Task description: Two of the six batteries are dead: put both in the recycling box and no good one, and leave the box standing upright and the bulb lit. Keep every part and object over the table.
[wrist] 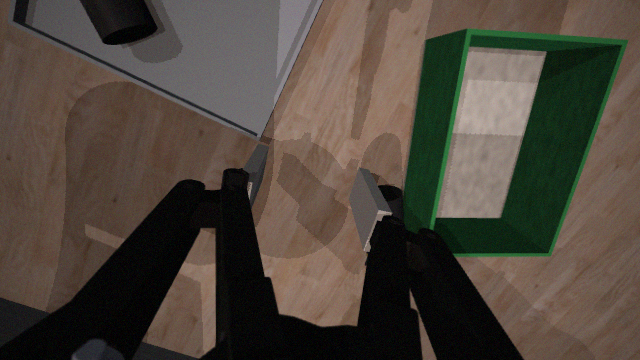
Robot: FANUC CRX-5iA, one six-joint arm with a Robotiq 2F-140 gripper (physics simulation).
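Places are measured from the arm's base along level axes (x ahead, y left, z up), in millimetres.
Pixels of known places: gripper, between the fingertips: (310,173).
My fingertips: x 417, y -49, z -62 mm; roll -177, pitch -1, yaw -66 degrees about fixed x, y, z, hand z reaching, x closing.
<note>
Behind a point stands the place of what it marks.
My gripper (310,173) @[x 417, y -49, z -62 mm] is partly open, with bare wood between its fingers. A dark battery (392,194) @[x 441, y -114, z -70 mm] stands out from behind the right finger, between that finger and the green box's left wall; most of it is hidden. The green recycling box (434,130) @[x 496, y -95, z -51 mm] stands upright at the right, open at the top, with a pale bottom and no battery visible inside. Another black battery (122,21) @[x 426, y 100, z -57 mm] lies in the grey tray (220,80) @[x 428, y 43, z -90 mm] at the upper left, cut off by the view's top edge. The other batteries and the bulb do not show.
The tray's near corner lies just beyond the left fingertip. The green box's left wall is close to the right finger. A dark surface (17,315) @[x 132, y 81, z -81 mm] shows at the lower left, past the edge of the wooden table top (125,175) @[x 315, y 65, z -93 mm]. Shadows fall across the wood.
</note>
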